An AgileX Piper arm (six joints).
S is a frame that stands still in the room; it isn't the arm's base.
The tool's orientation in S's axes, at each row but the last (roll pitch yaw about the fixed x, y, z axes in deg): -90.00, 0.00, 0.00; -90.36, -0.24, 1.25; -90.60, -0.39, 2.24; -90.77, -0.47, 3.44; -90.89, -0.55, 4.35; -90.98, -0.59, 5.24; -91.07, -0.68, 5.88; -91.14, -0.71, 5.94; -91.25, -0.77, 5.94; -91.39, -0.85, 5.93; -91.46, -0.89, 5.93
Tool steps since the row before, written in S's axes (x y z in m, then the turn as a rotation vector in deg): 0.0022, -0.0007, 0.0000, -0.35, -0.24, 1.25; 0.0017, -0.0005, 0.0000, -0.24, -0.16, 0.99; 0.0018, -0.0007, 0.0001, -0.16, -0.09, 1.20; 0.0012, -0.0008, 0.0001, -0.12, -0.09, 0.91; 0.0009, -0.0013, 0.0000, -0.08, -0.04, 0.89; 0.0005, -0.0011, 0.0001, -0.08, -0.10, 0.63; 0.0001, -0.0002, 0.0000, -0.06, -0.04, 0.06; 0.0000, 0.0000, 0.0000, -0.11, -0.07, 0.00; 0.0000, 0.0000, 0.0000, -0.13, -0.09, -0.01; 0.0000, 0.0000, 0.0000, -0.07, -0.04, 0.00; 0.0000, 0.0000, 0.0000, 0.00, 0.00, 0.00
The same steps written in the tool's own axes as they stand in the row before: 0.0022, 0.0000, -0.0007, -0.35, -1.25, -0.24; 0.0017, 0.0000, -0.0005, -0.24, -0.99, -0.16; 0.0018, -0.0001, -0.0008, -0.16, -1.20, -0.10; 0.0012, -0.0001, -0.0009, -0.12, -0.91, -0.09; 0.0008, 0.0000, -0.0014, -0.07, -0.89, -0.05; 0.0004, -0.0001, -0.0011, -0.08, -0.63, -0.10; 0.0001, 0.0000, -0.0002, -0.06, -0.06, -0.03; 0.0000, 0.0000, 0.0000, -0.12, 0.00, -0.06; 0.0000, 0.0000, 0.0000, -0.14, 0.01, -0.08; 0.0000, 0.0000, 0.0000, -0.07, 0.00, -0.03; 0.0000, 0.0000, 0.0000, 0.00, 0.00, 0.00
